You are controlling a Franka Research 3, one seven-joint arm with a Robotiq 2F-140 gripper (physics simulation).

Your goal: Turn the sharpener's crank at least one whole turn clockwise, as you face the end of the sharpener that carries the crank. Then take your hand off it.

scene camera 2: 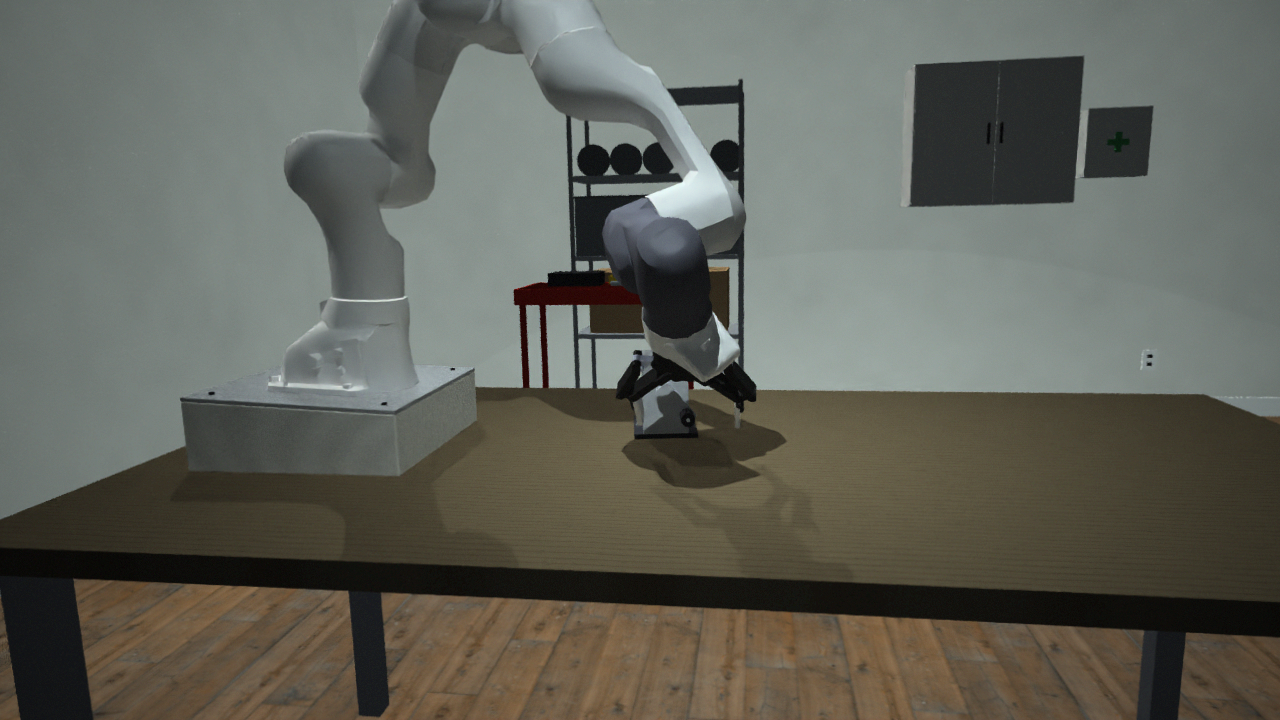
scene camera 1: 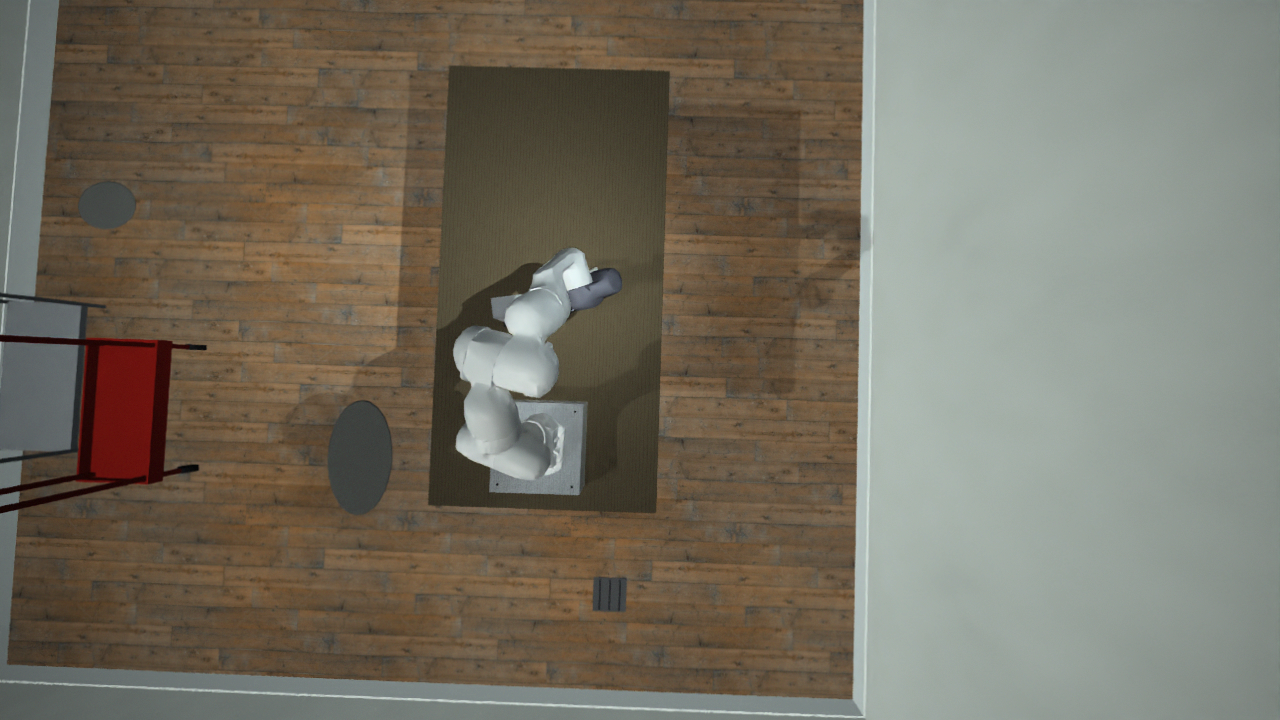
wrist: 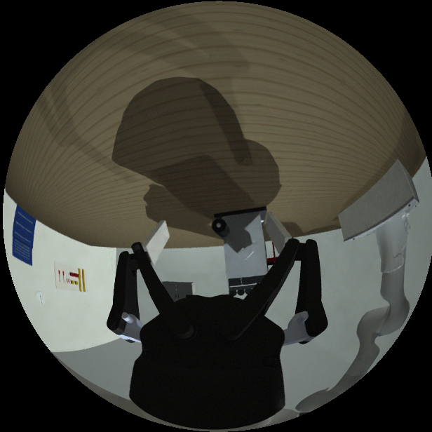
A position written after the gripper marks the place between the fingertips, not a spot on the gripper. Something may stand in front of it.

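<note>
A pencil sharpener [scene camera 2: 660, 421] is part of the scene, and the wrist view shows it too [wrist: 247, 224]. The gripper appears at [scene camera 2: 689, 419] and again at [wrist: 215, 225].
</note>
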